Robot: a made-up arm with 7 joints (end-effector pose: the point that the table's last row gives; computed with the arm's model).
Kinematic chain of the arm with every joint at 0, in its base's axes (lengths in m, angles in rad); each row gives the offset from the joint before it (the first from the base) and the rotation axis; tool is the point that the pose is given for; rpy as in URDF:
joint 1: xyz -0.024 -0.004 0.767 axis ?
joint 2: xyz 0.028 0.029 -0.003 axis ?
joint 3: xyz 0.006 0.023 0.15 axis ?
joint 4: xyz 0.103 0 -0.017 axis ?
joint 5: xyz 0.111 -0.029 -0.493 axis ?
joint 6: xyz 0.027 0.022 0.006 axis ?
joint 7: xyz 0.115 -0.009 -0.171 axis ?
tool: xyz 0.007 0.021 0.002 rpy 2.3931 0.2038 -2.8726
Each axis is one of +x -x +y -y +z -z.
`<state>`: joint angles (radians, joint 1 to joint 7).
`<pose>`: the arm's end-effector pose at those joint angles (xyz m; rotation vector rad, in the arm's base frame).
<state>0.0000 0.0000 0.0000 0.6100 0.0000 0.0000 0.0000</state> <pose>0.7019 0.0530 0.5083 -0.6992 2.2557 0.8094</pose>
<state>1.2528 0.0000 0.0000 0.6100 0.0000 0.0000 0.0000</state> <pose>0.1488 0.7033 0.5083 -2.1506 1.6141 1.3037</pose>
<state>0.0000 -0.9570 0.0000 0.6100 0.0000 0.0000 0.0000</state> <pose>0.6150 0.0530 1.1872 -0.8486 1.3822 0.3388</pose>
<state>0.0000 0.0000 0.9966 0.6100 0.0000 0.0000 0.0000</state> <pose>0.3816 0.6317 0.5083 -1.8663 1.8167 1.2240</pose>
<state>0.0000 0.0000 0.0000 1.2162 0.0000 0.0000 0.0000</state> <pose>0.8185 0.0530 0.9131 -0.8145 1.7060 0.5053</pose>
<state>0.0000 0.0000 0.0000 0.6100 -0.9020 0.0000 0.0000</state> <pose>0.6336 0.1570 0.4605 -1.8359 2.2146 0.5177</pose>
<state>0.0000 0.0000 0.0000 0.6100 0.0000 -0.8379 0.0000</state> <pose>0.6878 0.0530 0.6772 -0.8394 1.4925 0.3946</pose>
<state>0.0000 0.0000 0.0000 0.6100 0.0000 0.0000 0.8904</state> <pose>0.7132 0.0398 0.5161 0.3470 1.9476 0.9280</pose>
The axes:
joint 1: +z
joint 2: +y
joint 3: +z
joint 4: -y
joint 5: -z
joint 6: +y
joint 7: -z

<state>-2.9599 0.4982 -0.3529 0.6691 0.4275 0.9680 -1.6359</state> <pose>-0.3789 0.0640 0.2040 1.2810 1.0927 0.6108</pose>
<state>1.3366 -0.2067 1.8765 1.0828 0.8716 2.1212 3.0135</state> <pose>-0.5865 -0.0699 0.6096 -0.8977 2.1517 -0.2423</pose>
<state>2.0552 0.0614 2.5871 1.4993 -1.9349 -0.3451 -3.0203</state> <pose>0.0040 -0.7132 0.9468 0.8248 0.4795 -0.1145</pose>
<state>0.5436 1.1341 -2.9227 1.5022 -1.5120 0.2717 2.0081</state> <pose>-0.0112 -0.2267 1.5328 0.0636 0.8149 -2.2038</pose>
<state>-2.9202 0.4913 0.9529 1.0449 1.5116 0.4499 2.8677</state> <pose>-0.2999 -0.6965 0.4156 -0.5742 2.6945 -0.4211</pose>
